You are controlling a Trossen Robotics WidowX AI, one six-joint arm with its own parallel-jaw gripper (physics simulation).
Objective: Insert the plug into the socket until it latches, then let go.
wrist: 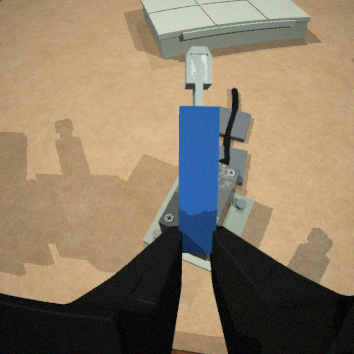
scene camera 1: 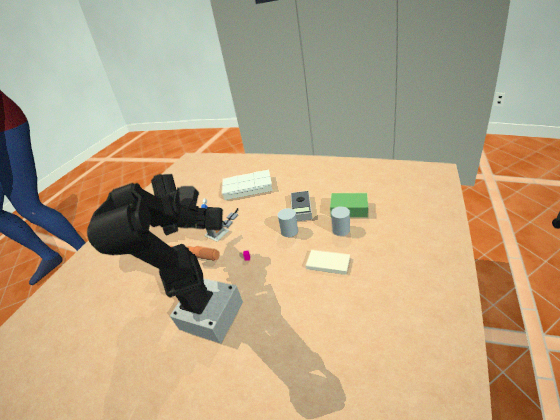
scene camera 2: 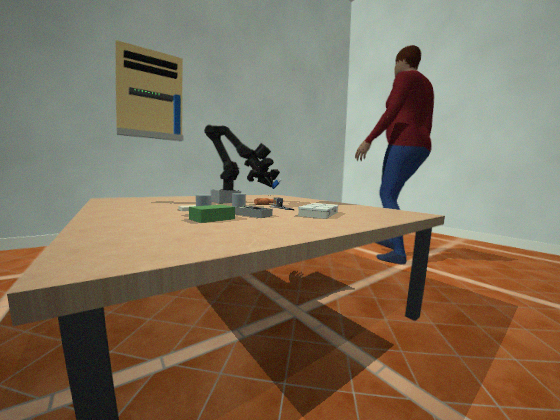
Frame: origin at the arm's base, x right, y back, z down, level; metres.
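Seen in the pictures: gripper, fingertip midpoint: (wrist: 195, 237) (scene camera 1: 202, 219) (scene camera 2: 272, 186); arm's base at its link origin: (scene camera 1: 196, 300) (scene camera 2: 228, 190).
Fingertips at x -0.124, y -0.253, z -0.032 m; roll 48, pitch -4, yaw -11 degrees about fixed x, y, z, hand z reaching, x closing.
Note:
Pixels of each thing's top centre, then the offset from my fingertips to it. "pt": a spot on its surface instead.
- plug at its top centre: (wrist: 195, 87) (scene camera 1: 201, 202) (scene camera 2: 276, 177) dx -0.004, dy -0.025, dz -0.046 m
- socket at its top centre: (wrist: 203, 188) (scene camera 1: 214, 222) (scene camera 2: 278, 197) dx -0.003, dy -0.047, dz +0.052 m
- white tiled box at its top centre: (scene camera 1: 246, 180) (scene camera 2: 319, 205) dx -0.012, dy -0.312, dz +0.061 m
- orange handle at a spot on its surface: (scene camera 1: 206, 253) pt dx +0.034, dy +0.074, dz +0.067 m
- magenta cube at its top centre: (scene camera 1: 245, 252) dx +0.150, dy +0.040, dz +0.071 m
- grey box at its top centre: (scene camera 1: 300, 201) (scene camera 2: 253, 207) dx +0.237, dy -0.217, dz +0.066 m
- green block at its top centre: (scene camera 1: 349, 199) (scene camera 2: 212, 206) dx +0.398, dy -0.235, dz +0.056 m
The plug (scene camera 1: 204, 205) (scene camera 2: 276, 184) (wrist: 199, 160) has a long blue body and a pale grey, clear-looking tip. My gripper (scene camera 1: 202, 209) (scene camera 2: 273, 185) (wrist: 195, 237) is shut on the rear end of the blue body, and the tip points away from the fingers. The plug is in the air, apart from the table. The socket (scene camera 1: 218, 231) (scene camera 2: 278, 202) (wrist: 227, 186) is a dark grey block screwed to a pale plate, with a black cable at its far side. In the wrist view the plug crosses in front of it and hides its middle; its opening does not show clearly.
A white tiled box (scene camera 1: 247, 185) (scene camera 2: 318, 211) (wrist: 230, 30) stands beyond the socket. An orange handle (scene camera 1: 206, 253) and a magenta cube (scene camera 1: 246, 255) lie nearer the base. Two grey cylinders (scene camera 1: 288, 224) (scene camera 1: 340, 222), a grey box (scene camera 1: 301, 201) and a green block (scene camera 1: 349, 201) stand to the right.

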